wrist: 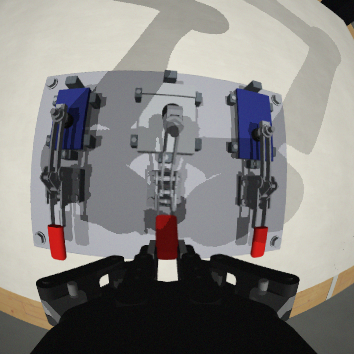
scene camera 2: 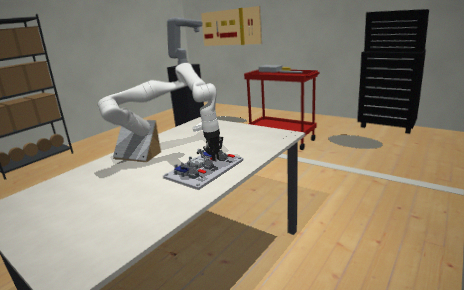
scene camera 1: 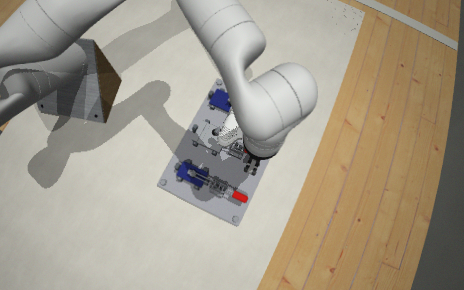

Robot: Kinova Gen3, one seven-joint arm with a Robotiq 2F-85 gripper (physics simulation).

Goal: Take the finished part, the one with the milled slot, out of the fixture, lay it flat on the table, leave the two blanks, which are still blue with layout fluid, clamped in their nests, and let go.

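Seen in the pictures: gripper, fingertip midpoint: (wrist: 166, 249) (scene camera 2: 216, 160); arm's base at its link origin: (scene camera 2: 143, 128) (scene camera 1: 72, 59).
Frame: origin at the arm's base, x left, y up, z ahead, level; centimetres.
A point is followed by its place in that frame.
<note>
The pale part with the milled slot (wrist: 150, 125) {x -2.0, y -11.9, z 40.7 cm} (scene camera 1: 205, 134) {x -0.5, y -11.9, z 38.1 cm} lies in the middle nest of the fixture plate (wrist: 115, 210) {x -5.8, y -14.0, z 50.0 cm} (scene camera 1: 200, 202) {x -16.7, y -14.0, z 44.5 cm} (scene camera 2: 200, 184) {x -15.8, y -14.0, z 54.9 cm}. The middle toggle clamp's arm reaches over it; whether its pad presses on the part is unclear. My gripper (wrist: 166, 249) {x -0.4, y -8.9, z 52.6 cm} (scene camera 1: 251, 166) (scene camera 2: 215, 154) {x -0.4, y -8.9, z 52.6 cm} is shut on the middle clamp's red handle (wrist: 167, 230) {x -0.5, y -7.4, z 50.3 cm}, at the plate's front edge in the wrist view. One blue blank (wrist: 80, 102) {x -9.9, y -11.4, z 38.2 cm} sits in the left nest and another blue blank (wrist: 251, 112) {x 10.2, y -12.4, z 37.8 cm} in the right nest, each under its own clamp arm.
The outer clamps' red handles (wrist: 57, 242) {x -11.2, y -9.4, z 52.7 cm} (wrist: 259, 242) {x 10.2, y -10.4, z 53.2 cm} flank my gripper in the wrist view. The arm's wedge-shaped base (scene camera 1: 90, 107) {x -7.4, y -10.7, z 5.1 cm} (scene camera 2: 135, 147) {x -7.4, y -8.9, z -0.5 cm} stands on the table (scene camera 1: 110, 225) {x -32.8, y -15.5, z 25.6 cm} (scene camera 2: 90, 225) {x -59.5, y -15.5, z 36.1 cm}. A red cart (scene camera 2: 282, 76) and a black tool cabinet (scene camera 2: 390, 90) stand beyond the table.
</note>
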